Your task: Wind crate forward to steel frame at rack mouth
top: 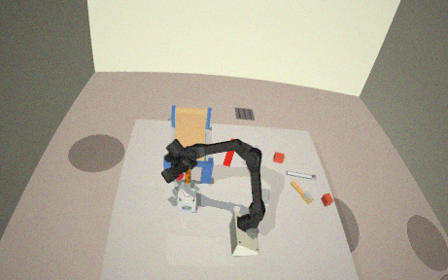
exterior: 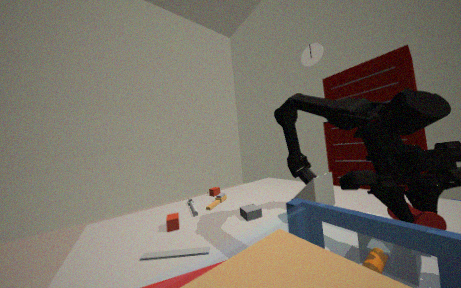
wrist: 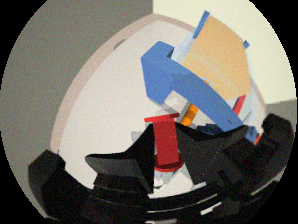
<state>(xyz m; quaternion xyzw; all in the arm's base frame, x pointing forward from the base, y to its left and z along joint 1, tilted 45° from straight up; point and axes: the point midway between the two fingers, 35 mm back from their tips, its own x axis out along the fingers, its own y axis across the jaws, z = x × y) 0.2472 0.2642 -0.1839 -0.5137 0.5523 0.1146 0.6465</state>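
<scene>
The winch handle is 4 cm behind my gripper tip, 3 cm to the right of it and 3 cm below it. The rest, counted from my gripper tip: red knob (1 cm behind, 1 cm to the right); then blue frame (7 cm ahead, 6 cm to the right, 3 cm below); then grey winch (11 cm behind, 8 cm to the right, 10 cm below).
</scene>
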